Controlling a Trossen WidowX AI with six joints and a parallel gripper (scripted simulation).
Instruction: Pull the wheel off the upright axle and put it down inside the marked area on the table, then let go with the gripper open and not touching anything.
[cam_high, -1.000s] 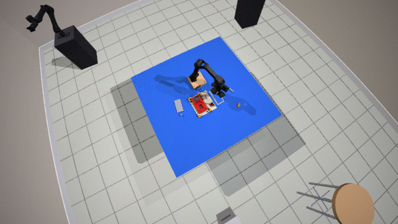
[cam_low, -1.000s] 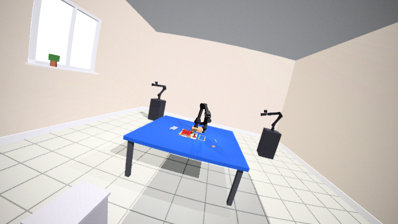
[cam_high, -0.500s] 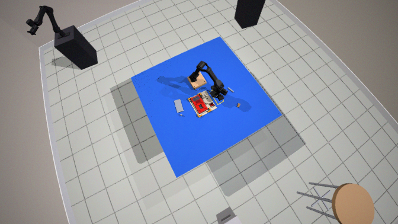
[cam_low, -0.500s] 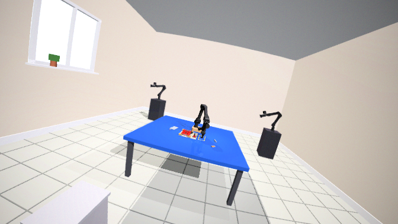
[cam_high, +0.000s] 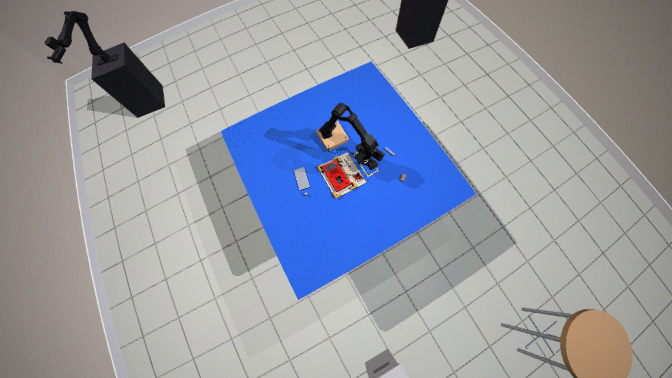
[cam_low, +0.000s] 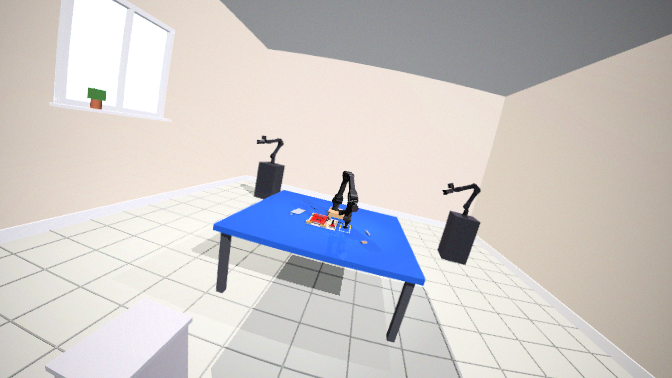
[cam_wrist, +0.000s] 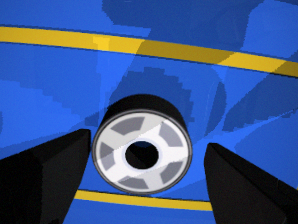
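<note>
Now: the wheel right at my gripper tip. The rest, counted from my gripper tip: brown piece: 20 cm ahead, 18 cm to the left, 1 cm below.
</note>
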